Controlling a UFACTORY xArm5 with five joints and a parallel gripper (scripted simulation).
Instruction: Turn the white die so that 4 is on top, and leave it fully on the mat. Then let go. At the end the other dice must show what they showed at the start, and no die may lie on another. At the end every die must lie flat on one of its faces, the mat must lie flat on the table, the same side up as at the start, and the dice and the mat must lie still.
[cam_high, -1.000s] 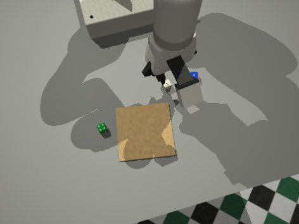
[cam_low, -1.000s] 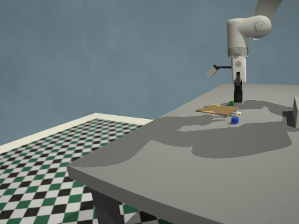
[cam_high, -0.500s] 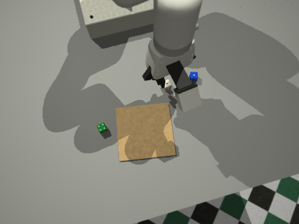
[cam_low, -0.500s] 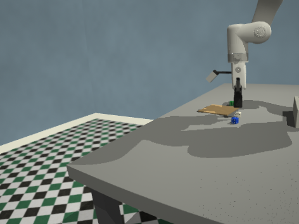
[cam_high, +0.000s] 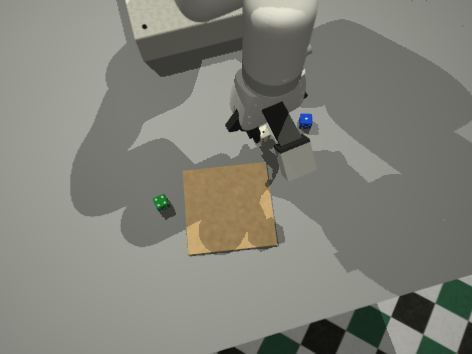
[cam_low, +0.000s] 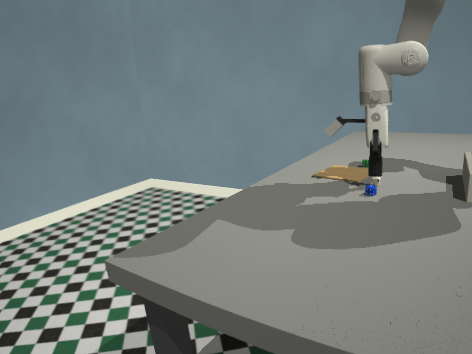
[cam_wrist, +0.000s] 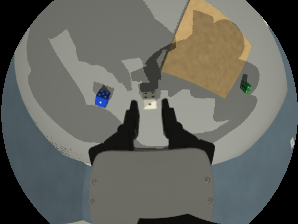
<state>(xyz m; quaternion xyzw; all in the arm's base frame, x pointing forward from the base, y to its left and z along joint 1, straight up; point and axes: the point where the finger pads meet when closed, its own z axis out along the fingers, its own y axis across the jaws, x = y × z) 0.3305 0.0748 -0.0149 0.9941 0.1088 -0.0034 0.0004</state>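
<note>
The white die lies 40 mm below my hand. Also, from my hand: green die: 190 mm to the right, 70 mm ahead, 40 mm below; then blue die: 80 mm to the left, 40 mm below, 10 mm behind; then tan mat: 100 mm ahead, 90 mm to the right, 50 mm below.
</note>
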